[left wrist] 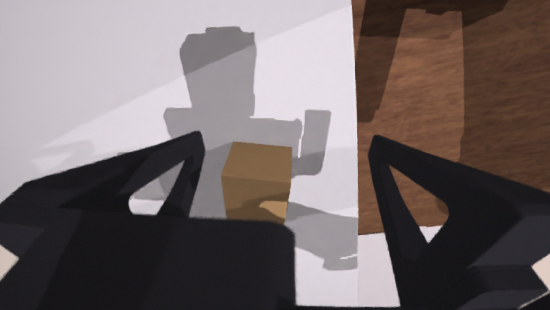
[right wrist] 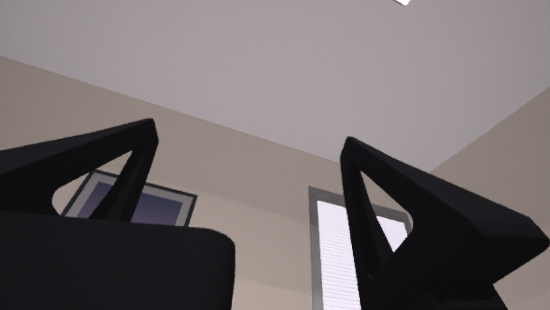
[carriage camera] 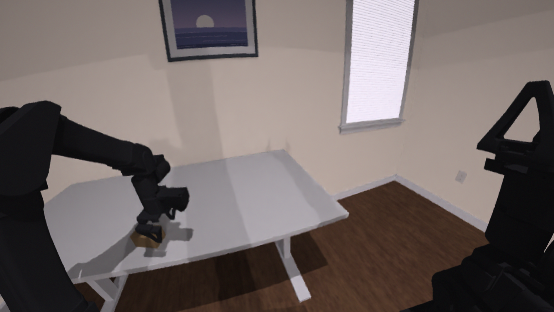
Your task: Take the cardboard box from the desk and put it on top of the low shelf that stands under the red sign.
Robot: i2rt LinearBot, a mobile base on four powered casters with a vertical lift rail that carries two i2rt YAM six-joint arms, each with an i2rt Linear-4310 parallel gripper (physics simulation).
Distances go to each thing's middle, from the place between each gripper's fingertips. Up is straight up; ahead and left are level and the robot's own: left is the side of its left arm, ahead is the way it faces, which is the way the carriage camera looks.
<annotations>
The brown cardboard box [left wrist: 256, 179] lies 310 mm ahead of my right hand, 750 mm to the left of it and 470 mm below it. From my right hand the other things lie so: framed picture [right wrist: 160, 205] 1050 mm ahead, 570 mm to the left, 380 mm above.
The brown cardboard box lies 30 mm ahead of my left hand, 110 mm to the left of it and 60 mm below it. From my left hand the other things lie so: framed picture 770 mm ahead, 70 mm to the right, 800 mm above.
</annotations>
